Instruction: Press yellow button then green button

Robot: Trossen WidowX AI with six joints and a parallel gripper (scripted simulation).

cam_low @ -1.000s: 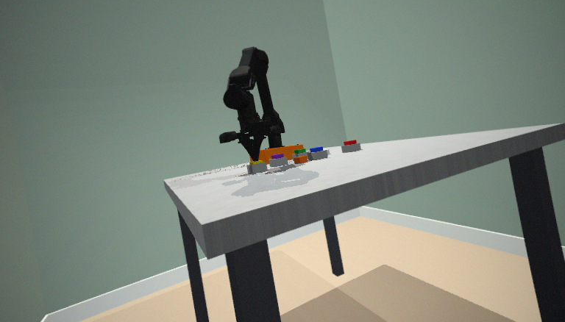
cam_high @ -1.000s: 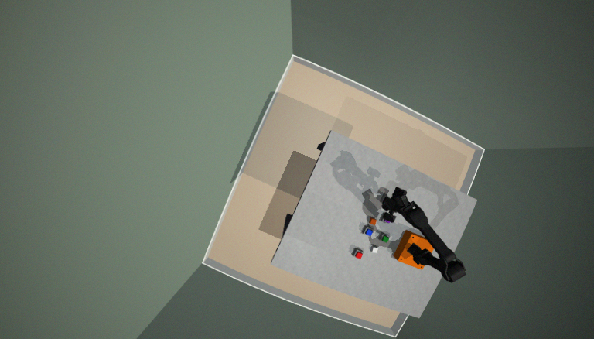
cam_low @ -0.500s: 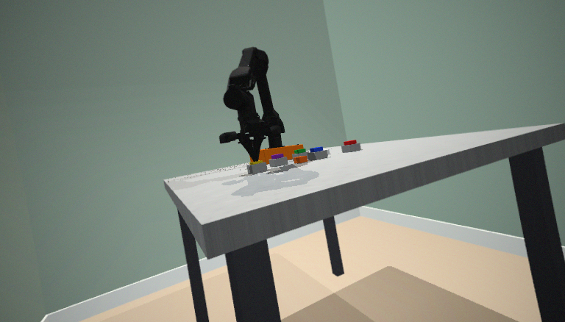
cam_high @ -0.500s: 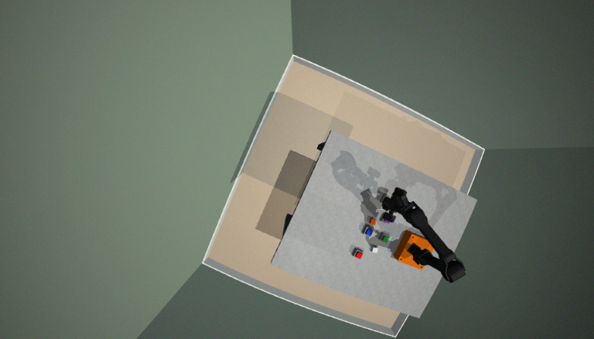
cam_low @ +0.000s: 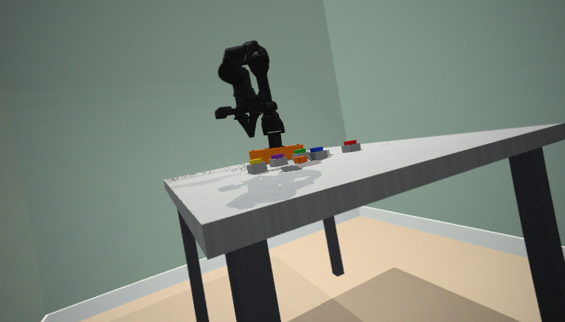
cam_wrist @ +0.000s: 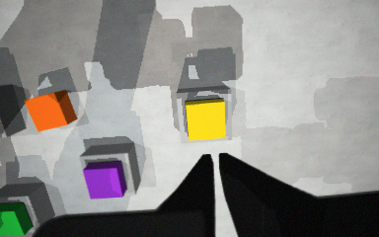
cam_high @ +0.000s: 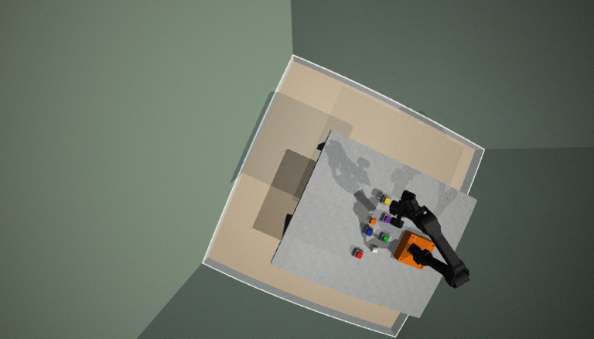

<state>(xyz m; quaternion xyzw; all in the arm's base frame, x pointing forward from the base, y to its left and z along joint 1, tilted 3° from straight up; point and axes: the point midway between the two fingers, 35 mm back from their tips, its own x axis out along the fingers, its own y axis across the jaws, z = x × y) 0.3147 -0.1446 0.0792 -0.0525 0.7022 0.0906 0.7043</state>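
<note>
The green button is 14 cm behind my gripper tip, 19 cm to the left of it and 8 cm below it. The rest, counted from my gripper tip: yellow button: 8 cm below; then small orange block: 2 cm behind, 15 cm to the left, 10 cm below; then purple button: 7 cm behind, 9 cm to the left, 8 cm below.
</note>
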